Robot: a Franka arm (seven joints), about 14 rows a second.
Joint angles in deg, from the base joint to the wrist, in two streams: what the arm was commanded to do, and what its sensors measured. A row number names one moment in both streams.
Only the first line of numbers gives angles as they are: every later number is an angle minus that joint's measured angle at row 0.
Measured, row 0:
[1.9 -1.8 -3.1 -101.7 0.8 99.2 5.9]
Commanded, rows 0 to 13:
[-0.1 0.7 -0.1 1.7 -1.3 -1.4 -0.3]
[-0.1 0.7 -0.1 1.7 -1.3 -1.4 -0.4]
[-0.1 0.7 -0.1 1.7 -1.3 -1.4 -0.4]
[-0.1 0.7 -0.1 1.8 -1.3 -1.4 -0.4]
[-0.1 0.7 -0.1 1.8 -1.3 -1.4 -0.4]
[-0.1 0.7 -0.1 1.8 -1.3 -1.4 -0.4]
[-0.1 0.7 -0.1 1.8 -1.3 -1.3 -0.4]
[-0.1 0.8 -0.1 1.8 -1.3 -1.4 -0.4]
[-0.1 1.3 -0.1 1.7 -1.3 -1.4 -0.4]
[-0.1 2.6 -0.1 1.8 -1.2 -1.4 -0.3]
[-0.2 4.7 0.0 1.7 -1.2 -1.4 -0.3]
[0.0 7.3 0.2 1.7 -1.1 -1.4 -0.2]
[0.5 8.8 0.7 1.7 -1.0 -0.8 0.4]
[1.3 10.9 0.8 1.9 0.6 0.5 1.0]
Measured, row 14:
[0.1 5.9 0.3 -0.2 0.0 -0.2 0.0]
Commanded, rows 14 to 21:
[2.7 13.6 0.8 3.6 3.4 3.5 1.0]
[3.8 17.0 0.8 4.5 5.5 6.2 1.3]
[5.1 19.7 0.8 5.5 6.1 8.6 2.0]
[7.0 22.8 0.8 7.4 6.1 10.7 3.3]
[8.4 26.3 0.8 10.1 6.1 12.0 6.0]
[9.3 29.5 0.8 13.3 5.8 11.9 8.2]
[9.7 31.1 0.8 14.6 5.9 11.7 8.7]
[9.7 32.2 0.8 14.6 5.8 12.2 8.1]
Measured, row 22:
[9.7 28.0 1.0 9.5 5.3 13.3 6.9]
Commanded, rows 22 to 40:
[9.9 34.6 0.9 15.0 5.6 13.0 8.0]
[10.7 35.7 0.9 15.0 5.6 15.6 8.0]
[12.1 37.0 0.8 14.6 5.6 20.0 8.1]
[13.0 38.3 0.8 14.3 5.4 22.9 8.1]
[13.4 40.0 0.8 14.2 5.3 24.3 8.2]
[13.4 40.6 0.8 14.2 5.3 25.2 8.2]
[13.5 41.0 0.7 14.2 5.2 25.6 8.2]
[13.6 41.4 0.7 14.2 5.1 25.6 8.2]
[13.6 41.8 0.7 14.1 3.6 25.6 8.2]
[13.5 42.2 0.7 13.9 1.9 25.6 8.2]
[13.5 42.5 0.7 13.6 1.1 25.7 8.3]
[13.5 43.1 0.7 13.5 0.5 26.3 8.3]
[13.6 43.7 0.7 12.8 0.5 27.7 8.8]
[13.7 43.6 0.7 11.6 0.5 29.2 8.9]
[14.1 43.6 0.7 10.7 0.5 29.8 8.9]
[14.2 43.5 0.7 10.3 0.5 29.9 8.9]
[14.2 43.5 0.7 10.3 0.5 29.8 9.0]
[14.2 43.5 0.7 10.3 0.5 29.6 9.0]
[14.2 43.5 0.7 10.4 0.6 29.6 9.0]
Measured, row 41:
[13.9 44.2 0.8 10.9 1.7 29.2 7.3]
